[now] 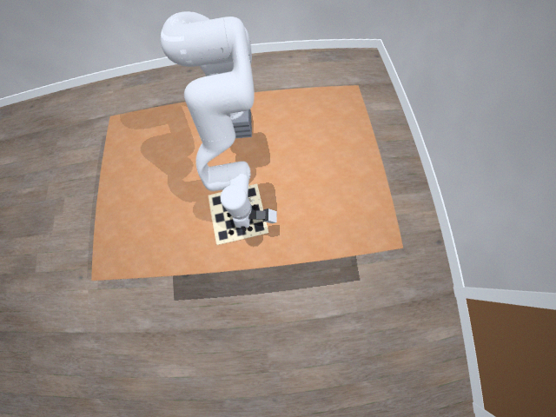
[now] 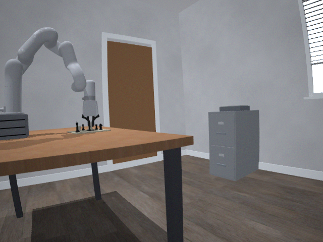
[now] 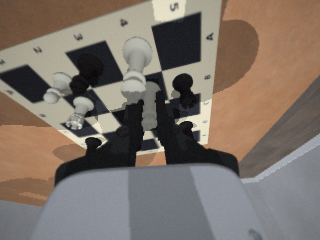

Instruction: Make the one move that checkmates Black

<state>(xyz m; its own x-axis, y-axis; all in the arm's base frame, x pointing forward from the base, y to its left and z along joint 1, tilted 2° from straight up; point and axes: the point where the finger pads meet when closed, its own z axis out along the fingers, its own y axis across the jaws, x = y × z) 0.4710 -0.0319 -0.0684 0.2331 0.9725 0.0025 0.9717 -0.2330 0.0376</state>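
The white piece lies 40 mm to the left of my hand and 10 mm below it. From my hand the other things lie so: small chessboard: 40 mm to the right, 40 mm below, 40 mm behind; black piece: 120 mm behind, 70 mm to the right, 10 mm below.
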